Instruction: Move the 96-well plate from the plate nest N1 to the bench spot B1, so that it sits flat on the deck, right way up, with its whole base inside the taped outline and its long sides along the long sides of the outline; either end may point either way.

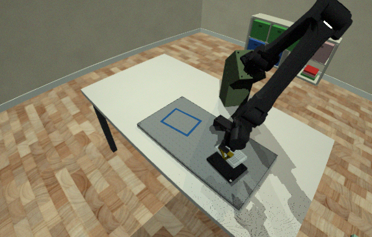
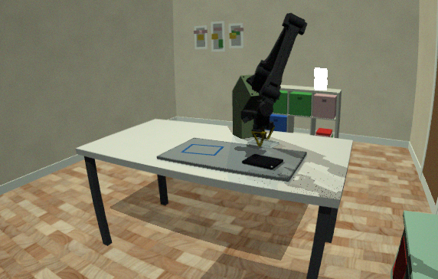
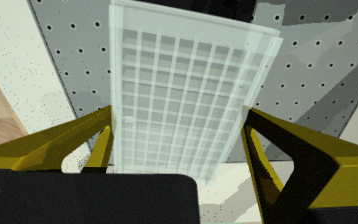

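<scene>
Right now my hand is 10 cm above the black plate nest. The rest, counted from my hand: 96-well plate: 1 cm below.
</scene>
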